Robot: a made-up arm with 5 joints.
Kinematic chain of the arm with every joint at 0, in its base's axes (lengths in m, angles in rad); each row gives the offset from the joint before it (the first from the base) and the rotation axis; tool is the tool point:
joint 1: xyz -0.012 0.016 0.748 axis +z
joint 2: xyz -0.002 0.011 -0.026 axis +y
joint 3: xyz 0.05 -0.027 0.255 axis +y
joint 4: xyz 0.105 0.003 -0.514 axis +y
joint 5: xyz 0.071 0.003 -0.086 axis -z
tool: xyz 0.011 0 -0.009
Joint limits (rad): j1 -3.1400..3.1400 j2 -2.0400..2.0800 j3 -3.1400..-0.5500 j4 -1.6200..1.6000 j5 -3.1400..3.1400
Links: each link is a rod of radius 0.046 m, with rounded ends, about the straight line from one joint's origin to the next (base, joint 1, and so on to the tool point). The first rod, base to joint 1, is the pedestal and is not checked.
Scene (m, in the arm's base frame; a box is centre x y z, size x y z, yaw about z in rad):
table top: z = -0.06
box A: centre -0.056 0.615 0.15 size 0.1 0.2 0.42 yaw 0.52
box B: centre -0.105 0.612 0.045 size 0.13 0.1 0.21 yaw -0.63
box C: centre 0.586 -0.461 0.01 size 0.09 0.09 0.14 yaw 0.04
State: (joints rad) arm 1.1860 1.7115 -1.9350 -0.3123 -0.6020
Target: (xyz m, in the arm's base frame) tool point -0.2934 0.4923 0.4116
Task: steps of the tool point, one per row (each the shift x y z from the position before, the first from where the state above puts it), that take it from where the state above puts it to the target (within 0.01 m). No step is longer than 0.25 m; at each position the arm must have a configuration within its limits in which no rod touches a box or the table.
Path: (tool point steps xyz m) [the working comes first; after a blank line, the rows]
Joints at the target: 2.1113 0.8979 -1.1101 -1.0733 -0.6005
Straight joint move there: touches box A.

1: -0.0884 -0.1083 -0.0434
2: -0.0671 -0.1252 -0.0082
3: -0.0417 -0.1297 0.0273
4: -0.0166 -0.1215 0.0609
5: 0.0048 -0.1016 0.0900
6: -0.0411 0.2005 -0.0351
7: -0.1045 0.1929 0.0555
8: -0.1469 0.1357 0.1466

